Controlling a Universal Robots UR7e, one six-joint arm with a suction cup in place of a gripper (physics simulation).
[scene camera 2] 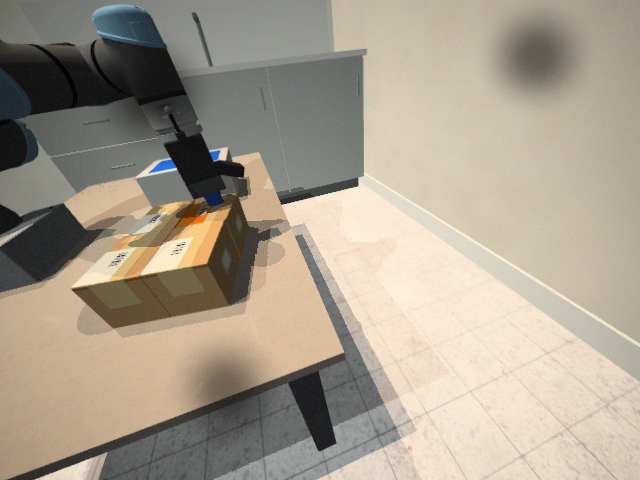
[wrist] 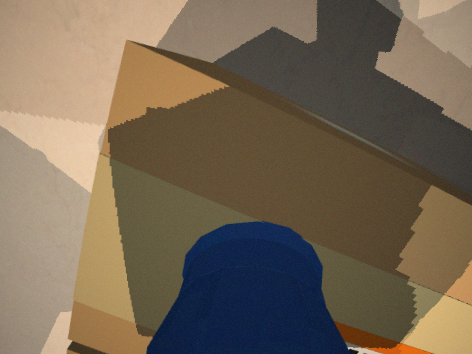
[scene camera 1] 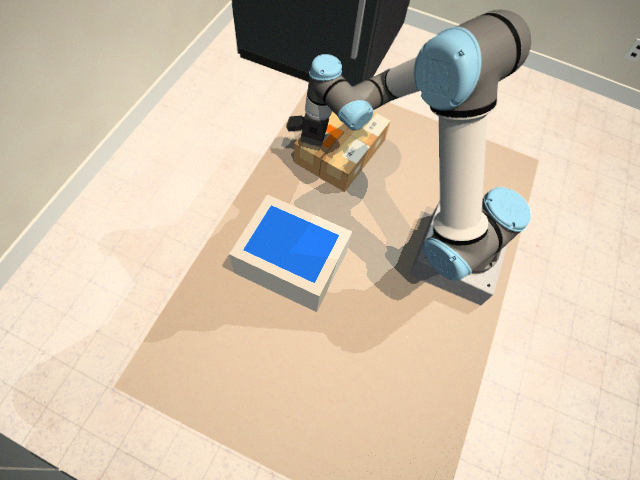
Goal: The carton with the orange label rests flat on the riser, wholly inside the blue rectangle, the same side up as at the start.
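Places are measured from the arm's base along level axes (x ahead, y left, z up), in millimetres.
Pixels of known places: end effector, tool point: (scene camera 2: pixel 218 208) (wrist: pixel 251 243).
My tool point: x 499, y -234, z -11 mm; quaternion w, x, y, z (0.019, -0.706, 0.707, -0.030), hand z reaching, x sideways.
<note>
For each thing: its top centre in the pictures, then the offset to it from my tool point. Level surfaces: height alone.
- carton with the orange label, middle of its top: (wrist: pixel 314 325) (scene camera 2: pixel 209 207) (scene camera 1: pixel 319 137) dz +14, dx -15, dy -18 mm
- pale riser, middle of its top: (scene camera 1: pixel 291 242) (scene camera 2: pixel 187 160) dz +42, dx -34, dy +361 mm
- blue rectangle, middle of its top: (scene camera 1: pixel 291 242) (scene camera 2: pixel 187 160) dz +42, dx -34, dy +361 mm
- table, its level: dz -78 mm
The carton with the orange label (scene camera 1: pixel 307 157) (scene camera 2: pixel 193 214) (wrist: pixel 250 150) lies flat at the table's far end in scene camera 1, label side up, in a block with other cartons. My suction gripper (scene camera 1: pixel 313 140) (scene camera 2: pixel 215 201) (wrist: pixel 252 232) is on; its blue cup is pressed on this carton's top, off-centre near the outer end beside the label. In the wrist view the cup hides part of the label. Any lift off the table is too small to tell. The pale riser (scene camera 1: pixel 273 282) (scene camera 2: pixel 165 188) stands apart from the cartons, with the blue rectangle (scene camera 1: pixel 289 242) (scene camera 2: pixel 164 165) on top.
Cartons with white labels (scene camera 1: pixel 341 165) (scene camera 2: pixel 175 258) stand close against the orange-labelled one. The table (scene camera 1: pixel 310 387) (scene camera 2: pixel 289 330) has an edge close beside the block. The arm's base block (scene camera 1: pixel 465 286) (scene camera 2: pixel 41 248) stands to the right of the riser in scene camera 1.
</note>
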